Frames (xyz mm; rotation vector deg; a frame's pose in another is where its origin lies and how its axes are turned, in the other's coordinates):
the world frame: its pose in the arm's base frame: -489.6 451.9 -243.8 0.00 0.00 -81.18
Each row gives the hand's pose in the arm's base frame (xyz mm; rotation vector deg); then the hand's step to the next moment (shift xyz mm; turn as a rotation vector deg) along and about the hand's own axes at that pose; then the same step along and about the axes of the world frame.
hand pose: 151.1 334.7 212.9 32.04 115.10 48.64
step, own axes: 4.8 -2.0 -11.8 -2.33 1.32 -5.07
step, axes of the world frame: 0.4 -12.9 0.6 1.96 -3.31 4.25
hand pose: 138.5 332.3 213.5 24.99 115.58 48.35
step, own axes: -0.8 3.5 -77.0 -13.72 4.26 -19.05
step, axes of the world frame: 18.5 -67.5 32.3 11.14 -10.23 18.45
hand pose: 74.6 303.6 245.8 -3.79 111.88 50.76
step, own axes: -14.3 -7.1 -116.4 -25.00 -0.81 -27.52
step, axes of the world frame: 67.5 -87.5 39.9 23.55 -10.36 26.86
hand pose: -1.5 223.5 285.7 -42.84 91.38 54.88
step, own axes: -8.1 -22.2 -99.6 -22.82 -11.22 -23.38
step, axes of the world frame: 93.0 -40.6 13.0 26.43 -0.33 22.24
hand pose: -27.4 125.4 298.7 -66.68 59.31 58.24
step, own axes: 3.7 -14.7 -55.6 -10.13 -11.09 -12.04
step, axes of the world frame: 57.3 1.1 -6.0 14.93 5.20 10.98
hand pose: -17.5 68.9 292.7 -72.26 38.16 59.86
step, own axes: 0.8 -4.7 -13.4 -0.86 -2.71 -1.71
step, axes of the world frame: 13.4 4.4 -1.6 2.14 2.01 1.55
